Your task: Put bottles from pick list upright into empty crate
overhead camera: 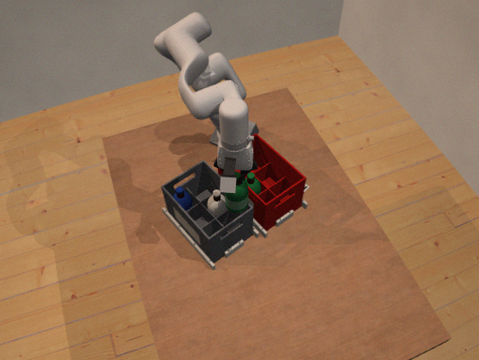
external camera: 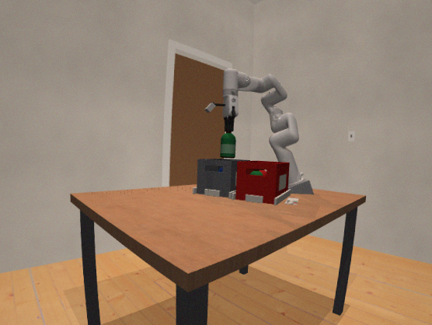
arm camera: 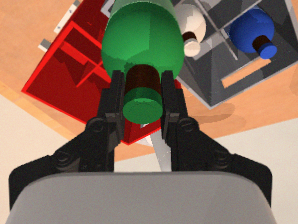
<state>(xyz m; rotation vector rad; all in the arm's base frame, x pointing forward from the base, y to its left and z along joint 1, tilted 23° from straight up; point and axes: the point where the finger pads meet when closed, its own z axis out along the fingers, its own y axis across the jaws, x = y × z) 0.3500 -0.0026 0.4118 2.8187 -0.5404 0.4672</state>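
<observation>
The green bottle lies 120 mm behind my hand, 90 mm to the left of it and 250 mm below it. Round my hand: white bottle 80 mm behind, 50 mm to the right, 250 mm below; red crate 130 mm behind, 130 mm to the left, 250 mm below; grey crate 70 mm behind, 90 mm to the right, 250 mm below.
</observation>
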